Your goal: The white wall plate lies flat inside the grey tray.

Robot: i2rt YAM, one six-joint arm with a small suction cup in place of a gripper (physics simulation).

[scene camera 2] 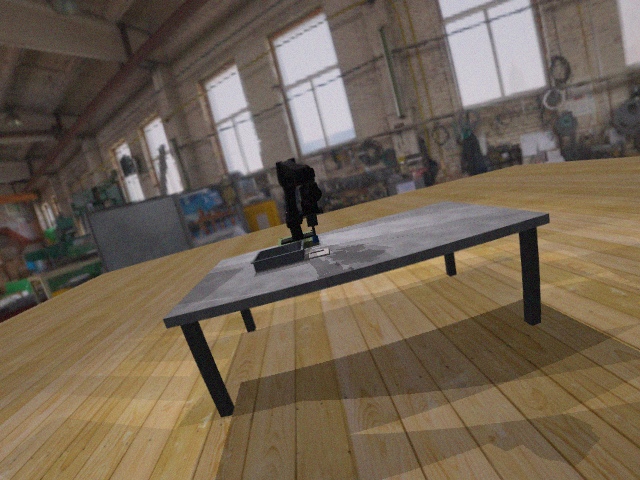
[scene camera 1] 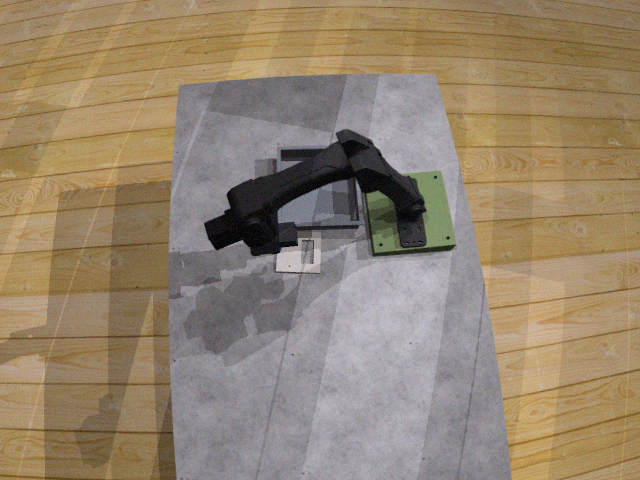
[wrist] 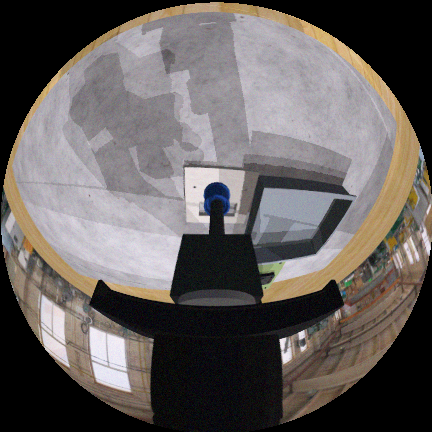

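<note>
The white wall plate (scene camera 1: 290, 262) (scene camera 2: 318, 252) (wrist: 193, 177) lies flat on the grey table, just outside the near wall of the grey tray (scene camera 1: 318, 153) (scene camera 2: 277, 259) (wrist: 322, 231). It has a rectangular slot in its middle. The tray is empty. My blue suction cup (wrist: 216, 196) (scene camera 2: 314, 238) points down over the plate, near the slot, and carries nothing. I cannot tell whether it touches the plate. In the top view the arm's wrist hides the cup and the plate's left corner.
The arm stands on a green base plate (scene camera 1: 437, 210) (wrist: 271, 268) right of the tray. The grey table (scene camera 1: 366, 357) (scene camera 2: 413, 233) (wrist: 301, 100) stands on a wooden floor; arm shadows fall across it.
</note>
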